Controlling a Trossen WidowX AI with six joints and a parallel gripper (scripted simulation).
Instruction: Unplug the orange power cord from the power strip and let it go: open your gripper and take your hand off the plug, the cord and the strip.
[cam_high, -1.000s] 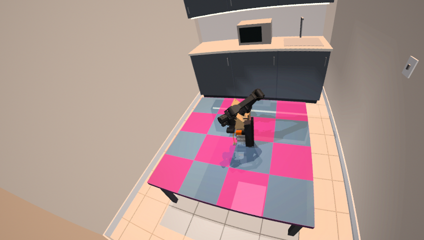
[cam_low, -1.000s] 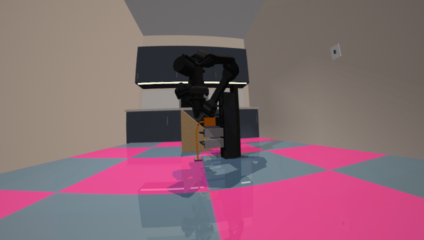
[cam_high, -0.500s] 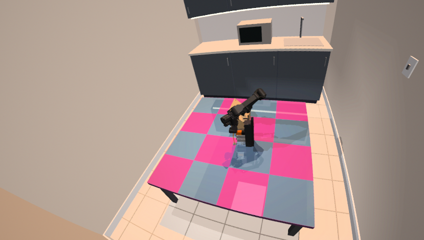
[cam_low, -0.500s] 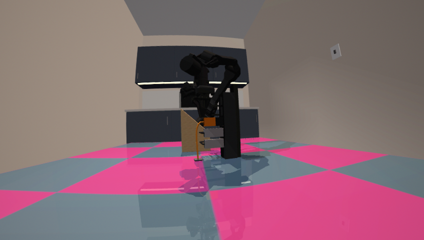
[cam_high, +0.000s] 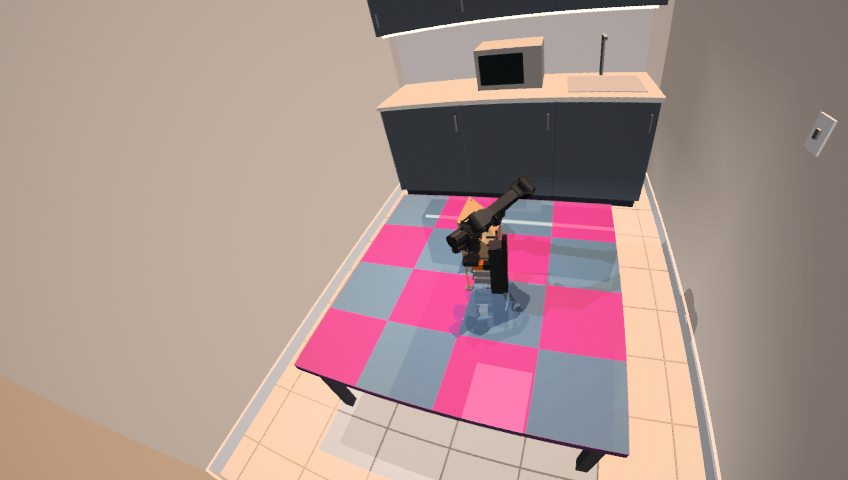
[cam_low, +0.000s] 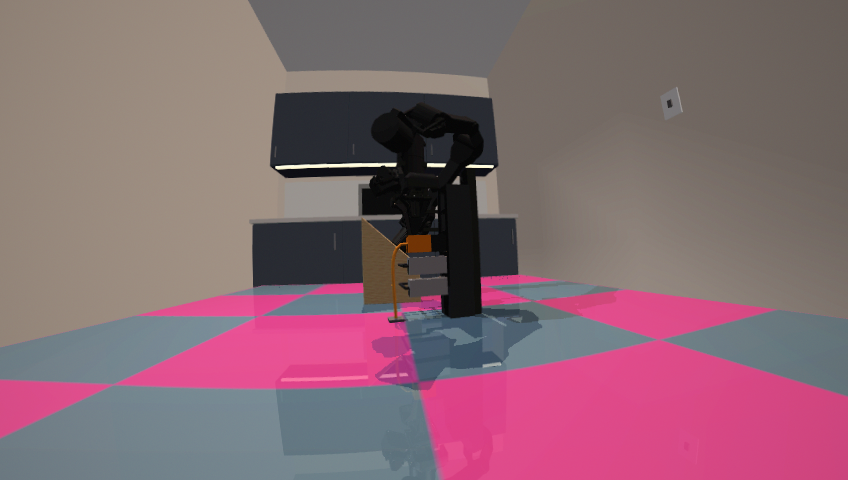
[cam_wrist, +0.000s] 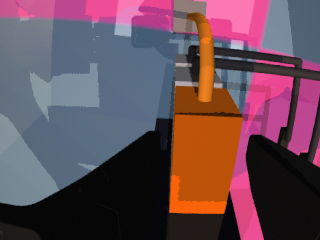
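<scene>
Now: gripper tip 30 mm to the right of the orange plug and 10 mm above it.
</scene>
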